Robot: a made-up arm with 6 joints. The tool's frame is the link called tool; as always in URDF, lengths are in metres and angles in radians. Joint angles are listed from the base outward. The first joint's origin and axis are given. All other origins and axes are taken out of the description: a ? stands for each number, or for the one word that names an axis. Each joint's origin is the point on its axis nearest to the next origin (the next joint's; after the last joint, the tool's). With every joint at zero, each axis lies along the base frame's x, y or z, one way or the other. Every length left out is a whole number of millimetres.
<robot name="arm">
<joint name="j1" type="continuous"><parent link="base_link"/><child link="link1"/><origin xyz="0 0 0.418" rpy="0 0 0"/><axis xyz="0 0 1"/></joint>
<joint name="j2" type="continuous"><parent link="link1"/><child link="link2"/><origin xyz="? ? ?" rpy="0 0 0"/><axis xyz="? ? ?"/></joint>
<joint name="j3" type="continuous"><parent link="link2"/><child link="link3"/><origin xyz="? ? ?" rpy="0 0 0"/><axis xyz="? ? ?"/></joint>
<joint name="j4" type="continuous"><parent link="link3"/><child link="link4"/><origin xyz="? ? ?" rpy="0 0 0"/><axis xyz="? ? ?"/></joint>
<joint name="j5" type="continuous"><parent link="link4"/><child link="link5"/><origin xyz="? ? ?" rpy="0 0 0"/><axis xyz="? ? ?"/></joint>
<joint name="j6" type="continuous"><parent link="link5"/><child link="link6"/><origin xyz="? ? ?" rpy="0 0 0"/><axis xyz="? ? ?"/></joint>
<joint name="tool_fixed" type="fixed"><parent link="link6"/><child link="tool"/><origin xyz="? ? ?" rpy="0 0 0"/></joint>
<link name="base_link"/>
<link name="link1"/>
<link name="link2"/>
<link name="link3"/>
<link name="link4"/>
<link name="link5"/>
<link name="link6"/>
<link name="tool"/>
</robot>
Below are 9 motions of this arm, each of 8 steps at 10 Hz.
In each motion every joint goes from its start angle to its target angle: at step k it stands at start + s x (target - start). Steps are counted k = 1, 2, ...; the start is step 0. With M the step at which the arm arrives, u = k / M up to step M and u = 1 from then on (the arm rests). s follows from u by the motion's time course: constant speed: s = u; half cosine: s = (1 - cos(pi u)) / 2; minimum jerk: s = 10 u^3 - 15 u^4 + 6 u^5.
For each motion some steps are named. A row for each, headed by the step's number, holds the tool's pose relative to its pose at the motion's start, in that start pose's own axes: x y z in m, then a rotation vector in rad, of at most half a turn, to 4 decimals.
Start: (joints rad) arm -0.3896 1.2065 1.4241 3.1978 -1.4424 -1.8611
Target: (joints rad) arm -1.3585 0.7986 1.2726 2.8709 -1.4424 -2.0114
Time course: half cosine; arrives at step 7
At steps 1, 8:
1: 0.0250 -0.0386 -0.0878 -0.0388 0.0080 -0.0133
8: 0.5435 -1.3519 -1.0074 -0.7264 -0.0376 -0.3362

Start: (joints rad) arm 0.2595 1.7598 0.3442 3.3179 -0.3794 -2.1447
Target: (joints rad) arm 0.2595 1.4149 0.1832 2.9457 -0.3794 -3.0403
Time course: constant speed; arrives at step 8
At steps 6, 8:
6: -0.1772 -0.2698 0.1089 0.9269 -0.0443 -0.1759
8: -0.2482 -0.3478 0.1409 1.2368 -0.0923 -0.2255

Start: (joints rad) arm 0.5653 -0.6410 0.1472 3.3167 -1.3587 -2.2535
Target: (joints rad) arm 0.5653 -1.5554 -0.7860 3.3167 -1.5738 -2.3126
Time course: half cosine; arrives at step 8
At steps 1, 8:
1: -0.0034 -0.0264 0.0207 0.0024 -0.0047 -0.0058
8: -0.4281 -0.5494 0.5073 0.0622 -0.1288 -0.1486

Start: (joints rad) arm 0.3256 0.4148 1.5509 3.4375 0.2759 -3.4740
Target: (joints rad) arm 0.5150 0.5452 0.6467 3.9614 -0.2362 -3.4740
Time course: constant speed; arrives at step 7
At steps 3, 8:
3: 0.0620 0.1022 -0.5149 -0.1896 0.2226 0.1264
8: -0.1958 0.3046 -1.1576 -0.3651 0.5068 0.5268

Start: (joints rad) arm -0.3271 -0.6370 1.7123 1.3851 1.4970 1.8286
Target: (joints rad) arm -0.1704 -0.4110 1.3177 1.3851 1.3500 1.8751
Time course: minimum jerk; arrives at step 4
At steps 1, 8:
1: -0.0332 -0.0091 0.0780 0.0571 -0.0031 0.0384
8: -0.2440 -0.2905 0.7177 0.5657 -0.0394 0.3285

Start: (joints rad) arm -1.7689 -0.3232 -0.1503 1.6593 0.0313 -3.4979
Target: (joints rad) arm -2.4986 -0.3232 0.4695 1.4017 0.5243 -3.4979
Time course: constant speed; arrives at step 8
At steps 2, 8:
2: -0.0465 0.2066 0.0849 0.0054 -0.0077 0.1579
8: -0.3898 0.7077 0.0975 -0.2637 0.0509 0.5719

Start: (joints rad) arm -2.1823 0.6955 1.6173 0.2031 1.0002 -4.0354
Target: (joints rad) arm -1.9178 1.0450 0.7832 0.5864 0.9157 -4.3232
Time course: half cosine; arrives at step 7
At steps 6, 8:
6: -1.3041 -0.3247 0.7837 0.6458 -1.0241 0.5930
8: -1.3732 -0.3741 0.7930 0.6844 -1.0796 0.6189

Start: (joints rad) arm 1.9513 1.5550 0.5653 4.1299 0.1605 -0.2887
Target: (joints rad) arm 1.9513 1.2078 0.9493 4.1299 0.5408 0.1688
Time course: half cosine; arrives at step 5
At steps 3, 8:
3: -0.4032 0.4204 -0.3622 -0.1838 0.0705 0.3766
8: -0.7022 0.6017 -0.4886 -0.2368 0.0678 0.5668

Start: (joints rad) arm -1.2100 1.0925 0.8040 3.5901 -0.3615 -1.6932
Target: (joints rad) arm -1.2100 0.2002 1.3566 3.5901 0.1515 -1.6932
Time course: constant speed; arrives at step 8
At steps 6, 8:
6: -0.7882 -1.4683 -0.3592 -0.0771 0.3750 -0.6494
8: -1.3144 -1.7517 -0.3725 -0.0627 0.4921 -0.8720

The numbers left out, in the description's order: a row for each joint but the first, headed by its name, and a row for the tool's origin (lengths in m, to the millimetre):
j2: xyz 0.131 0 0, axis 0 1 0
j3: xyz 0 0 0.934, axis 0 -1 0
j4: xyz 0.961 0 0.108, axis -1 0 0
j5: xyz 0 0 0, axis 0 -1 0
j6: xyz 0.186 0 0, axis -1 0 0
tool: xyz 0 0 0

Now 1 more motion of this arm.
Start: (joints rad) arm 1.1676 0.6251 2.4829 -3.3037 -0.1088 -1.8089
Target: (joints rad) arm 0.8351 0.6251 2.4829 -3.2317 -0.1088 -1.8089
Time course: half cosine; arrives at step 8
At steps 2, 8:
2: 0.0004 -0.0047 -0.0100 -0.0554 -0.0187 0.0068
8: 0.0064 -0.0400 -0.0629 -0.3784 -0.1288 0.0435

